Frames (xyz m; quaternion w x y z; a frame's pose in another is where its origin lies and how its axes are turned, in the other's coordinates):
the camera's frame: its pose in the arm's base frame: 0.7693 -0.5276 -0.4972 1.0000 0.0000 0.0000 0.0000
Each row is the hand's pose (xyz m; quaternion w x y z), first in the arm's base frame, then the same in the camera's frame.
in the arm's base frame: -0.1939 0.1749 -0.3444 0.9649 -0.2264 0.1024 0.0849
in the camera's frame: -0.9632 0.7025 0.1528 0.9649 -0.2264 0.1024 0.0849
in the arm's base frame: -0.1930 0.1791 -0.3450 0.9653 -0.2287 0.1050 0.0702
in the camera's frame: -0.9623 0.7067 0.1522 0.9653 -0.2287 0.1050 0.0702
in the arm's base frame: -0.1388 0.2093 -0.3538 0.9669 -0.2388 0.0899 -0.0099
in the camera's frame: -0.9081 0.7369 0.1434 0.9669 -0.2388 0.0899 -0.0099
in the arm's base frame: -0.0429 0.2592 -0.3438 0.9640 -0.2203 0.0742 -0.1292
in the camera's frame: -0.8122 0.7868 0.1534 0.9640 -0.2203 0.0742 -0.1292
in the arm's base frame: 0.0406 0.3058 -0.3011 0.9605 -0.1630 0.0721 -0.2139
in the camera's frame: -0.7287 0.8334 0.1961 0.9605 -0.1630 0.0721 -0.2139
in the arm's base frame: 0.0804 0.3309 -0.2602 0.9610 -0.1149 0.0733 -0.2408
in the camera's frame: -0.6889 0.8585 0.2370 0.9610 -0.1149 0.0733 -0.2408
